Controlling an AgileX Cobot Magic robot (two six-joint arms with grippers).
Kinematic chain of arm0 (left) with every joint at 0, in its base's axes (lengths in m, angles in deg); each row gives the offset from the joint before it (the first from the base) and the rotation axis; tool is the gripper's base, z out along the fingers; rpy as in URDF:
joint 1: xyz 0 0 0.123 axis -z
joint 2: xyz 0 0 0 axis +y
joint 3: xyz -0.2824 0 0.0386 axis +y
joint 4: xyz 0.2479 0 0.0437 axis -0.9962 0 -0.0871
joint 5: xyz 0 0 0 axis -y
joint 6: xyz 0.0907 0 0.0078 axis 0.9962 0 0.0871
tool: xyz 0 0 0 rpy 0 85 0
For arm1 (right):
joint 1: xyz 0 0 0.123 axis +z
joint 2: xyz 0 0 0 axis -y
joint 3: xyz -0.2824 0 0.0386 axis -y
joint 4: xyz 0.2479 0 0.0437 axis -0.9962 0 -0.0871
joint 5: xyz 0 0 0 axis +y
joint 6: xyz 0.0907 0 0.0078 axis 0.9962 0 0.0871
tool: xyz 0 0 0 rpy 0 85 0
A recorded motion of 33 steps. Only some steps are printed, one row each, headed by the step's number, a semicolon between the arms.
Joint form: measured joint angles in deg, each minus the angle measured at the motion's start. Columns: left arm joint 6, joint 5, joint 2, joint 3, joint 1, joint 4; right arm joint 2, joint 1, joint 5, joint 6, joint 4, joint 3.
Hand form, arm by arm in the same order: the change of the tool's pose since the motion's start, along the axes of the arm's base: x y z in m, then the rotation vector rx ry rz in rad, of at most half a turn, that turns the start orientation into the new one. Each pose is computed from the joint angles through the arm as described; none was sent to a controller.
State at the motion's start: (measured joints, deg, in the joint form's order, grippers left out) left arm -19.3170 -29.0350 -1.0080 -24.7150 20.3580 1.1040; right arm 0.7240 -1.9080 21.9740 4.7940 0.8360 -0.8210
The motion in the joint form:
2: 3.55 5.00 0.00 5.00 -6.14 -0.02; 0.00 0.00 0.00 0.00 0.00 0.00
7: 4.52 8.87 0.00 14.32 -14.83 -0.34; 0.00 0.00 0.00 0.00 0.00 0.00
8: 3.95 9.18 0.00 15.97 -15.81 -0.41; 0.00 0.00 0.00 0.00 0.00 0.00
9: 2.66 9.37 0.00 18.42 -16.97 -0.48; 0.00 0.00 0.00 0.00 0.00 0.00
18: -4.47 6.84 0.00 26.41 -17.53 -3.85; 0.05 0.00 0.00 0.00 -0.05 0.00
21: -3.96 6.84 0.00 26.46 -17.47 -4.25; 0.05 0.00 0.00 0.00 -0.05 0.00
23: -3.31 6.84 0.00 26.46 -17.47 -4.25; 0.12 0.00 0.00 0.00 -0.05 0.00
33: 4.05 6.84 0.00 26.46 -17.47 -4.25; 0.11 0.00 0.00 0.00 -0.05 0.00
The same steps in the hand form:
2: 0.0122 -0.0016 -0.0184 0.0586 -0.0188 0.1106; 0.0000 0.0000 0.0000 0.0000 0.0000 0.0000
7: 0.0307 0.0006 -0.0638 0.1027 0.0737 0.2617; 0.0000 0.0000 0.0000 0.0000 0.0000 0.0000
8: 0.0331 0.0012 -0.0727 0.0986 0.0995 0.2785; 0.0000 0.0000 0.0000 0.0000 0.0000 0.0000
9: 0.0362 0.0019 -0.0865 0.0849 0.1438 0.2986; 0.0000 0.0000 0.0000 0.0000 0.0000 0.0000
18: 0.0407 0.0042 -0.1368 0.0563 0.3383 0.3326; 0.0000 0.0000 0.0000 0.0008 -0.0009 0.0001
21: 0.0407 0.0044 -0.1371 0.0720 0.3359 0.3321; 0.0000 0.0000 0.0000 0.0008 -0.0009 0.0001
23: 0.0407 0.0044 -0.1371 0.0831 0.3337 0.3304; -0.0001 0.0000 0.0001 0.0008 -0.0021 0.0001
33: 0.0407 0.0044 -0.1371 0.2088 0.3078 0.3117; -0.0001 0.0000 0.0001 0.0008 -0.0019 0.0001

